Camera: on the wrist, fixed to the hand. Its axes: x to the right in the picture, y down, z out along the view.
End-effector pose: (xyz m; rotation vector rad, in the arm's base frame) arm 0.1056 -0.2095 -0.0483 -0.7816 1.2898 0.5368
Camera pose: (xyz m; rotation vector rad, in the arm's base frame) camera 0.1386 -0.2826 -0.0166 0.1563 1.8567 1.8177
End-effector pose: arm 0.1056 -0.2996 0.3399 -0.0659 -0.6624 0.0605
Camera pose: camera 0.1136 -0.3799 0.3094 -0.7429 -0.3252 1.4141
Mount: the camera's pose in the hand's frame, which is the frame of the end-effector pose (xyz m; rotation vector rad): -0.0186 -0.0778 -0.0323 -0.1991 0.1660 1.4986
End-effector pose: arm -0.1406 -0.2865 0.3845 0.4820 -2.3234 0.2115
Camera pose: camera -0.0765 -0.3432 0.3952 -1.3785 -2.0291 0.6480
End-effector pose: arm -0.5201 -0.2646 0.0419 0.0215 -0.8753 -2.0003
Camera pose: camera -0.5562 -0.2439 -0.0337 -0.4443 -0.3206 -0.6332
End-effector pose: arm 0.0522 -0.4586 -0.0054 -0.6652 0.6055 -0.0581
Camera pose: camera 0.0299 -0.5339 0.0303 -0.2605 1.1509 1.3639
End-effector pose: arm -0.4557 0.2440 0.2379 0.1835 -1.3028 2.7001
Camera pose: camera -0.4253 0.3159 0.2745 0.7750 1.0320 -1.5868
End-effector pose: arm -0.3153 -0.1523 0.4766 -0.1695 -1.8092 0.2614
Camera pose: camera -0.2776 -0.2291 0.4876 -1.6278 -1.2103 1.0507
